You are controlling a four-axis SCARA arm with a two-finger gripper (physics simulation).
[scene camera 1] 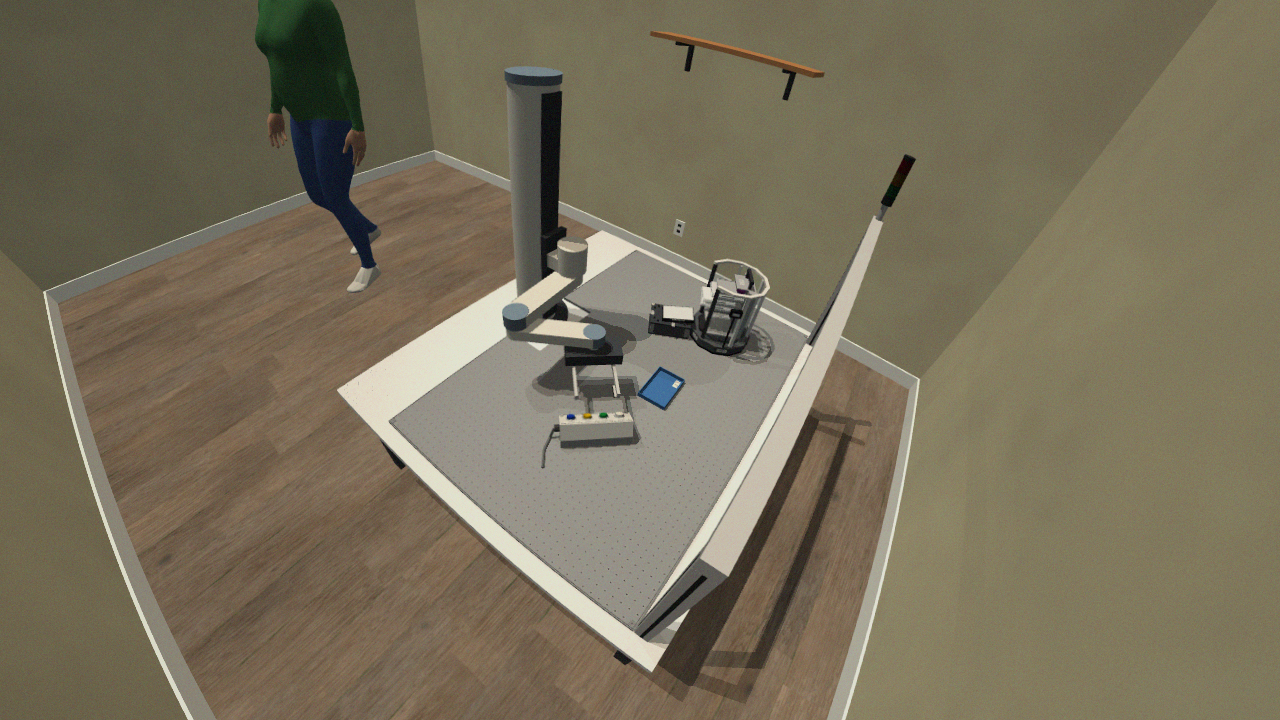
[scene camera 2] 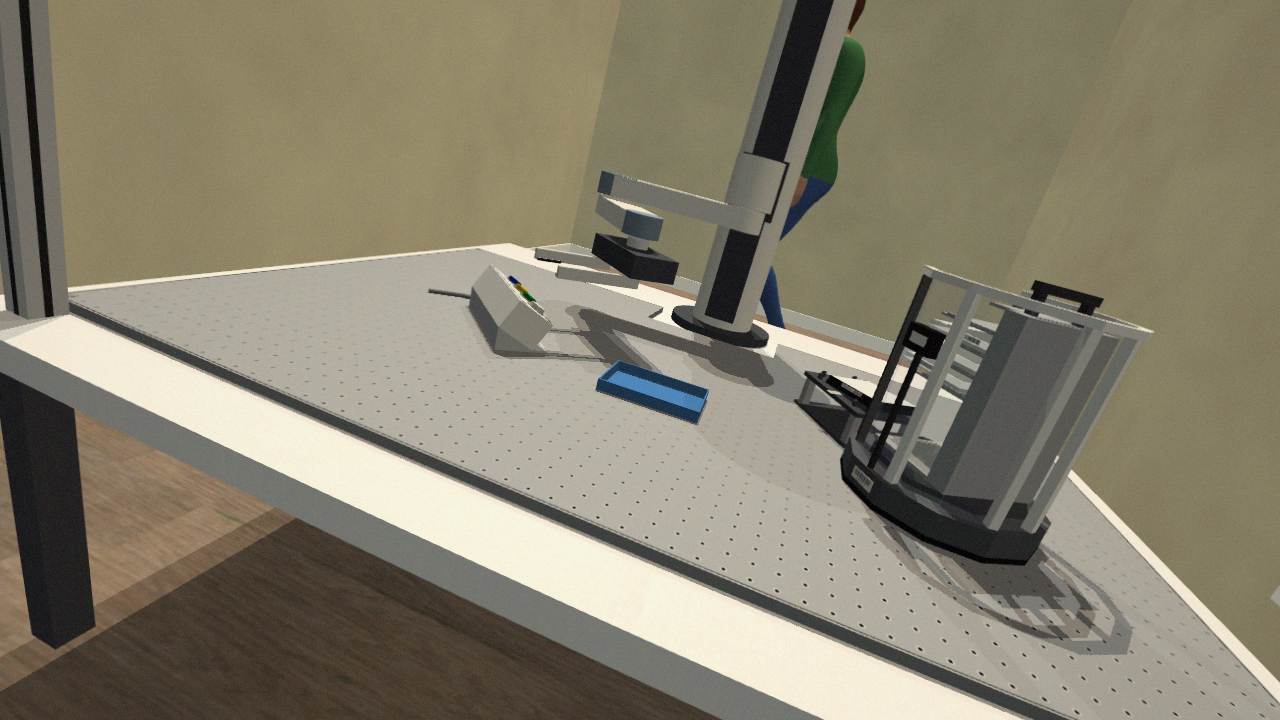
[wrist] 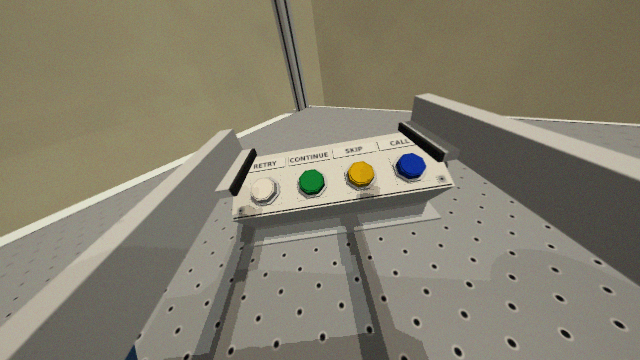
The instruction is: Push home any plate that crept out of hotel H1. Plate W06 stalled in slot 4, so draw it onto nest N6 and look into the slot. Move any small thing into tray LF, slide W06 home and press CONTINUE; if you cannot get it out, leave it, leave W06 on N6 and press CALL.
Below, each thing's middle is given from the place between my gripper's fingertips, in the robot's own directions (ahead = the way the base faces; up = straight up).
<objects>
The blue tray labelled LF (scene camera 2: 602, 383) is 90 mm ahead of my hand, 260 mm to the left of it and 120 mm below it. Also, from my hand: round plate rack (scene camera 2: 987, 400) (120 mm ahead, 670 mm to the left, 30 mm above).
</objects>
